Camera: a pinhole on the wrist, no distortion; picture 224 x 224 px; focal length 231.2 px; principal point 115.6 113.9 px. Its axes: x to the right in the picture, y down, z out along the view. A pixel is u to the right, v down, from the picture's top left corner.
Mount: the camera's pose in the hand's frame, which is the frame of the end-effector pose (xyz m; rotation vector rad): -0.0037 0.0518 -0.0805 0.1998 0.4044 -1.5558
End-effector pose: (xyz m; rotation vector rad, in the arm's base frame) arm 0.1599 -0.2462 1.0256 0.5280 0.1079 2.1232
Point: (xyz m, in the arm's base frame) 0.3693 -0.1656 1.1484
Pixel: 192.0 92.1
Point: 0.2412 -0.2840 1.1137
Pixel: 105.3 41.2
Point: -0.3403 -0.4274 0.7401
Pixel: behind the camera
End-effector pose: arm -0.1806 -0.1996 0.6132 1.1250 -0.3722 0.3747
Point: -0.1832 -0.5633 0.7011
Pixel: 87.0 86.7
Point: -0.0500 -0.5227 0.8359
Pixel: 55.7 179.1
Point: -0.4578 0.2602 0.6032
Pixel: behind the camera
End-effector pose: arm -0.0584 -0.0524 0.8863 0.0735 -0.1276 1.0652
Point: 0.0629 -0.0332 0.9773
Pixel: 196.9 186.6
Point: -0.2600 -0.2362 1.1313
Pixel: outside the picture
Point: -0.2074 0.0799 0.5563
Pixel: behind the camera
